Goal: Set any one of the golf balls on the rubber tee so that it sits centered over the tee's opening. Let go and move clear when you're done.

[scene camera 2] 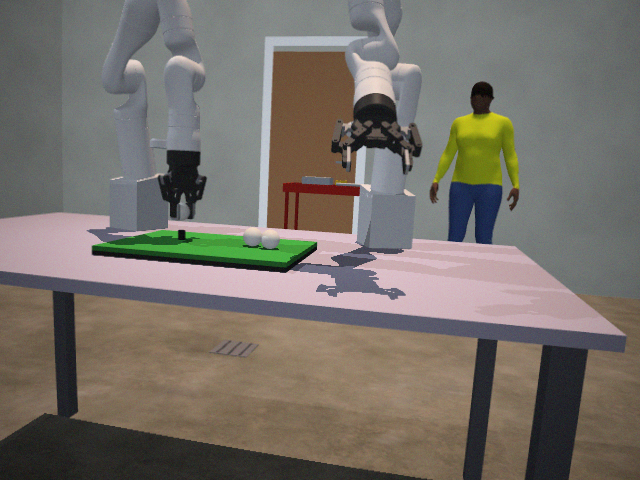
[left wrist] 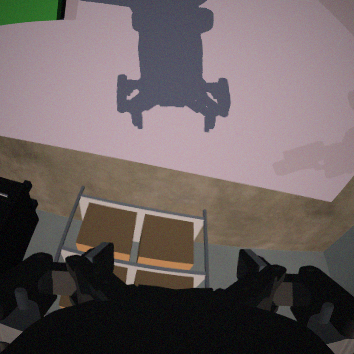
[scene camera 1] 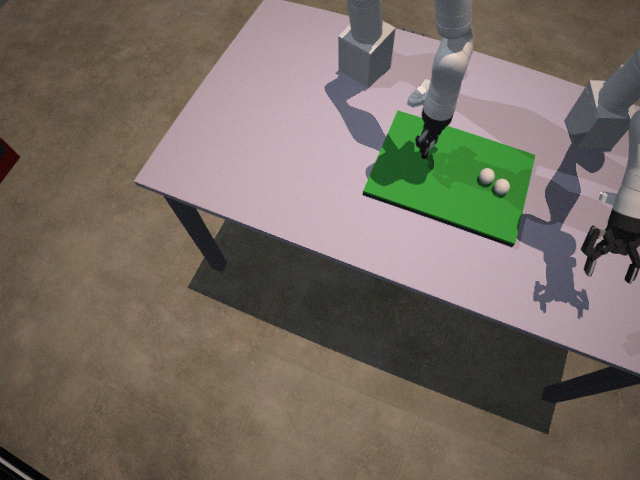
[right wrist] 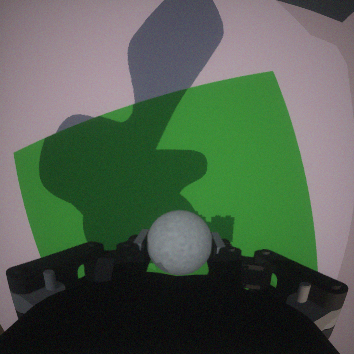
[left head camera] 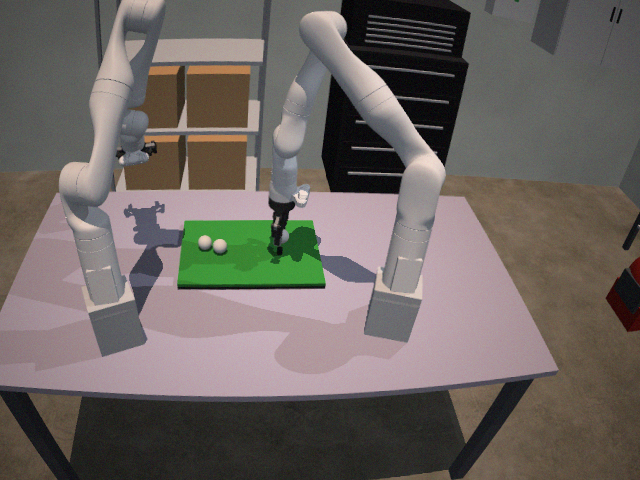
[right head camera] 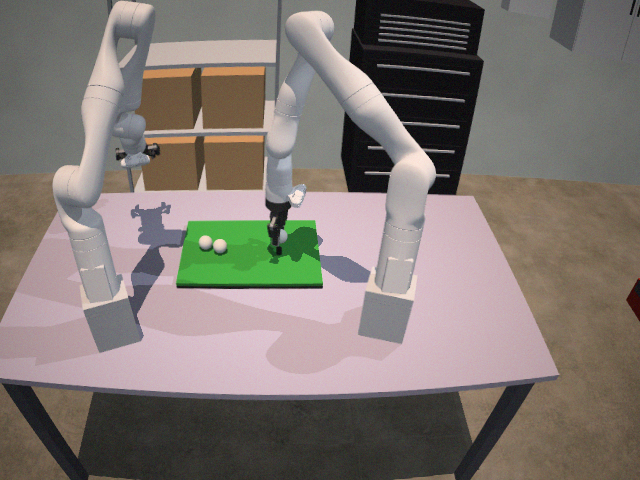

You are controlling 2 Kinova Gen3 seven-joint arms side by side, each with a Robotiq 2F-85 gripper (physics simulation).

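Frame: origin at the left arm's base, x ahead, y left, z up, level; centimetres.
Seen in the pictures: left gripper, fingertip midpoint: (scene camera 2: 377,169) (left wrist: 175,261) (scene camera 1: 607,278); right gripper, fingertip midpoint: (scene camera 2: 182,219) (scene camera 1: 427,147) (right wrist: 179,243) (left head camera: 279,240) (right head camera: 278,240); left arm's base, origin of the base link: (scene camera 2: 387,190) (scene camera 1: 613,99) (left head camera: 107,293) (right head camera: 102,291); right arm's base, origin of the base link: (scene camera 2: 139,176) (scene camera 1: 366,31) (left head camera: 399,282) (right head camera: 392,282).
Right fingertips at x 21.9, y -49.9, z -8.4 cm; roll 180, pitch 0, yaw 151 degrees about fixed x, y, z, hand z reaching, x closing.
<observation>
Offsets run from my right fingertips to a thing's top centre. Level surfaces: height alone.
My right gripper (left head camera: 278,239) (scene camera 2: 182,213) (right wrist: 179,243) is shut on a white golf ball @(dx -0.3, dy -0.6, dz +3.9 cm) (right head camera: 282,236). It points down and holds the ball above the short black rubber tee (left head camera: 279,251) (right head camera: 279,251) (scene camera 2: 181,235), with a gap between them in scene camera 2. The ball hides the tee in the right wrist view. The tee stands on the green mat (left head camera: 248,274) (scene camera 1: 439,206) (scene camera 2: 206,254). Two more golf balls, one @(dx +6.6, dy +21.3, dz -0.5 cm) (left head camera: 205,242) (scene camera 1: 501,187) and another @(dx +4.1, dy +17.1, dz -0.5 cm) (left head camera: 219,246) (scene camera 1: 485,176), lie close together on the mat. My left gripper (scene camera 1: 610,270) (scene camera 2: 376,163) (left wrist: 175,261) is open and empty, high beyond the mat.
The mat lies on a pale pink table @(dz -6.8 cm) (left head camera: 232,361) (scene camera 1: 258,155) between the two arm bases. A shelf rack (left head camera: 222,50) with brown boxes and a black drawer cabinet (left head camera: 398,134) stand behind the table. In scene camera 2, a person (scene camera 2: 480,149) stands behind the table.
</observation>
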